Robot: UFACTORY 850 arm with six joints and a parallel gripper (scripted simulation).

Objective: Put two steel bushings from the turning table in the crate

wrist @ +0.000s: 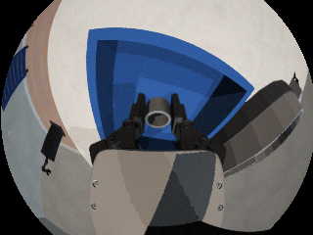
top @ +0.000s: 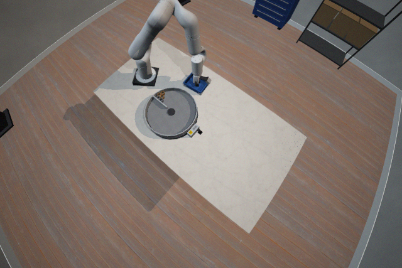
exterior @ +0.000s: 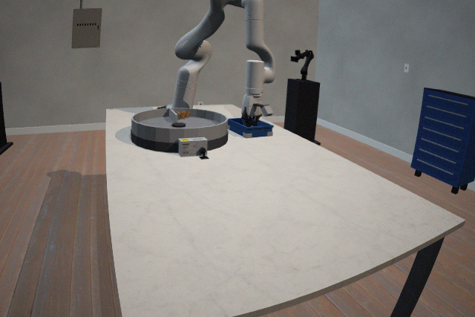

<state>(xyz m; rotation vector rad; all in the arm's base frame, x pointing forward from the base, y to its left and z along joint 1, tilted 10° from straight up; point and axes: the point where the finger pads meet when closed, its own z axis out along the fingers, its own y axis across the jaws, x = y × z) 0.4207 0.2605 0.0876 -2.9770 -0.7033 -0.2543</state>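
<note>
Now: hand 1 cm to the left of the blue crate, 1 cm past it and 1 cm above it. From my hand the other things lie so: round grey turning table: 36 cm to the right, 5 cm ahead, 2 cm above.
</note>
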